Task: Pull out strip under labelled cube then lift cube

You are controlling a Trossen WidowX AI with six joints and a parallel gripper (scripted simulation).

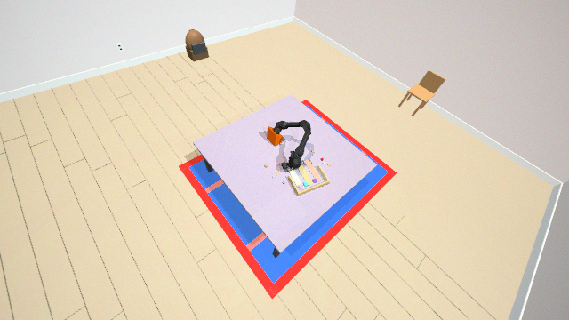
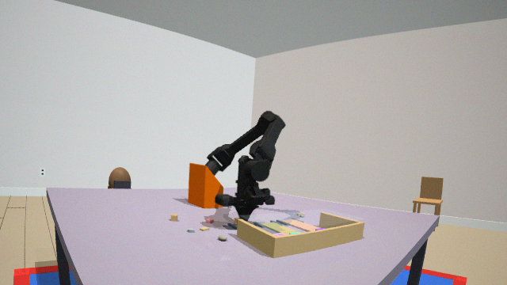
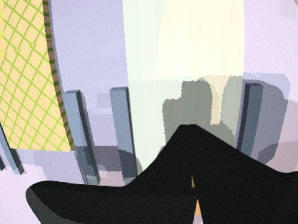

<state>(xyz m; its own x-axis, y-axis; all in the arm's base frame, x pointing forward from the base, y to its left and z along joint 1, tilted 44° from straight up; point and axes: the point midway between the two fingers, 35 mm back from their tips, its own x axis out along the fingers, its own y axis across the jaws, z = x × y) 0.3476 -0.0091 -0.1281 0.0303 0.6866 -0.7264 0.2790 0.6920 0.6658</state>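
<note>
The cream strip is 100 mm ahead of my gripper tip and 30 mm to the right of it.
</note>
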